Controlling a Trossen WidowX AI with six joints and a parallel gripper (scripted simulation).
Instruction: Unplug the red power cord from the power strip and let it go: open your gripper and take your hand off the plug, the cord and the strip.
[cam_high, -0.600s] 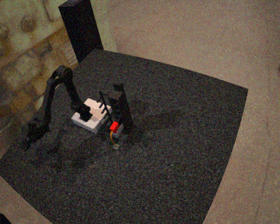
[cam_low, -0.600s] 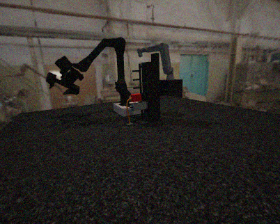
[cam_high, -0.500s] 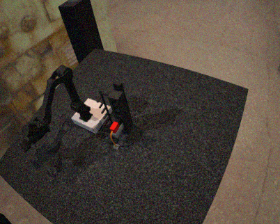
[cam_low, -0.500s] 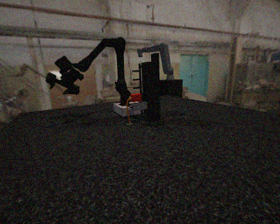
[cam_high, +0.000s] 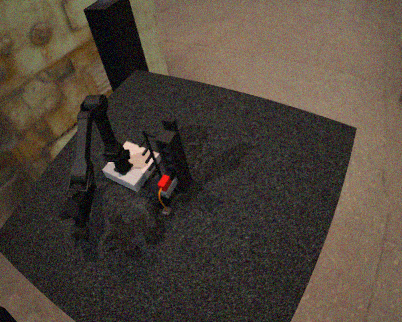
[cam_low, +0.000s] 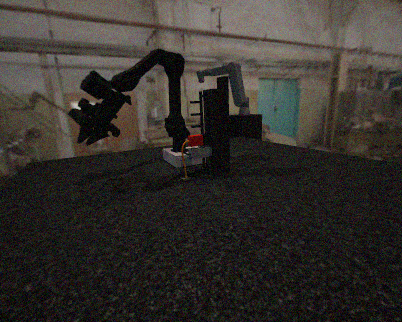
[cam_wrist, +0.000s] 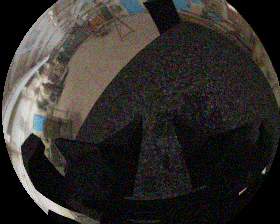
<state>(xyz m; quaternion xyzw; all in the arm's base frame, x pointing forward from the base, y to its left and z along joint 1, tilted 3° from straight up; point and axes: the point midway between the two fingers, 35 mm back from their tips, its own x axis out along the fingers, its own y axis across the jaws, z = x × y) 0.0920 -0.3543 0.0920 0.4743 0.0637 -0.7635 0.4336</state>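
Right now my gripper tip is 36 cm to the right of the red plug and 16 cm short of it.
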